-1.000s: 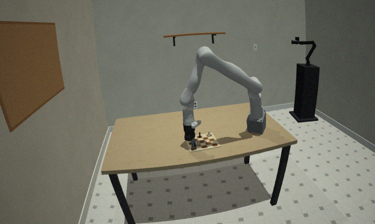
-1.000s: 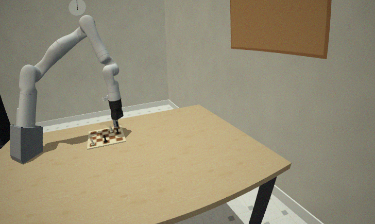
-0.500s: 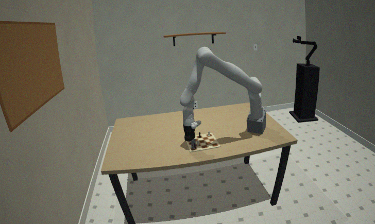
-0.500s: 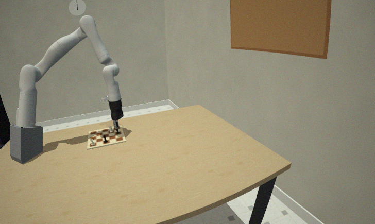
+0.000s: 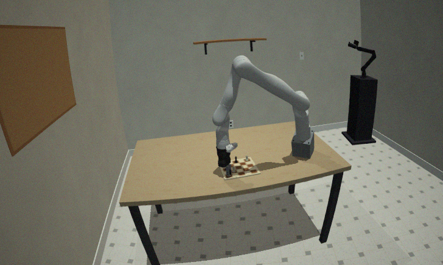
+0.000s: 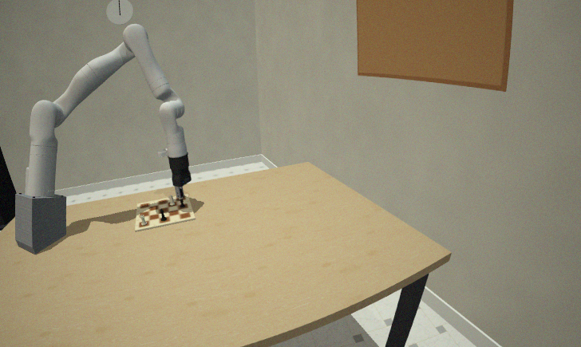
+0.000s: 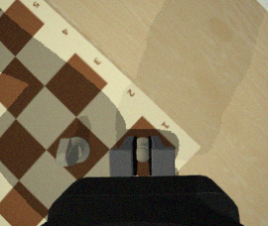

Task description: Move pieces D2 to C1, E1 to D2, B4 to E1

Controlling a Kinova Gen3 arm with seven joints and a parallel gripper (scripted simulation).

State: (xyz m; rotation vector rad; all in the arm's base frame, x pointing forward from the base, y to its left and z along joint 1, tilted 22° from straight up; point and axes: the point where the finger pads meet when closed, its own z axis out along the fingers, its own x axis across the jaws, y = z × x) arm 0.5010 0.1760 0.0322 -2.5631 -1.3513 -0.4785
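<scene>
Now: hand 3 cm past the white piece, 4 cm to the left of it and 1 cm above it. Round my hand: chessboard (6 cm behind, 9 cm to the right, 3 cm below).
</scene>
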